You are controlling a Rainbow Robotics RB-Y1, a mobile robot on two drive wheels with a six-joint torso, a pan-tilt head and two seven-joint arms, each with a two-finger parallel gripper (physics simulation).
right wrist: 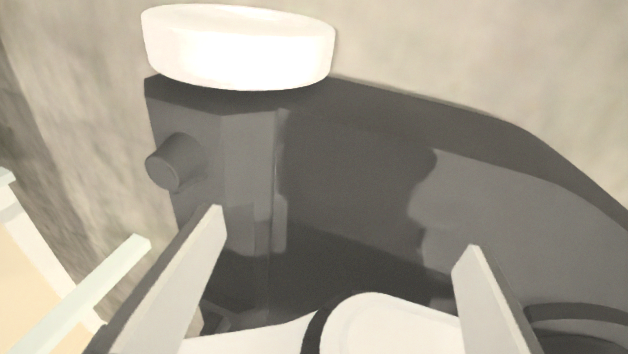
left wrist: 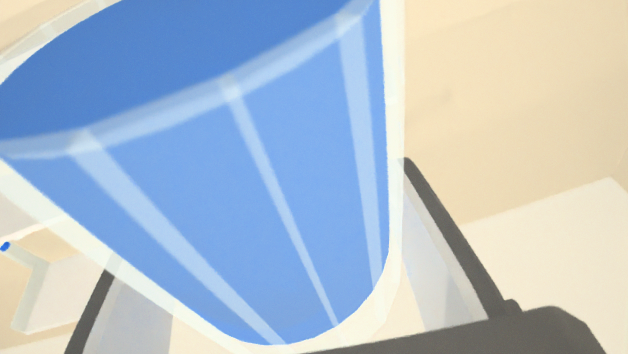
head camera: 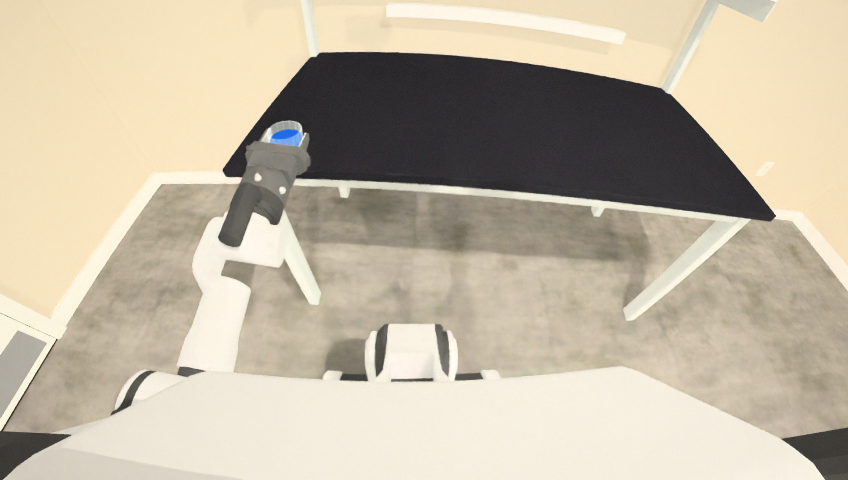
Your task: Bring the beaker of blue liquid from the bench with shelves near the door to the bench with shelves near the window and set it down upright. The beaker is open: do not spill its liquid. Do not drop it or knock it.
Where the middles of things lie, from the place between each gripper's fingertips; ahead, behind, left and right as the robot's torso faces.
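Beaker of blue liquid (head camera: 288, 132): my left gripper is now 2 cm beyond it and 2 cm above it.
My right gripper, which I see as well, is 500 mm to the right of the beaker of blue liquid, 510 mm short of it and 530 mm below it.
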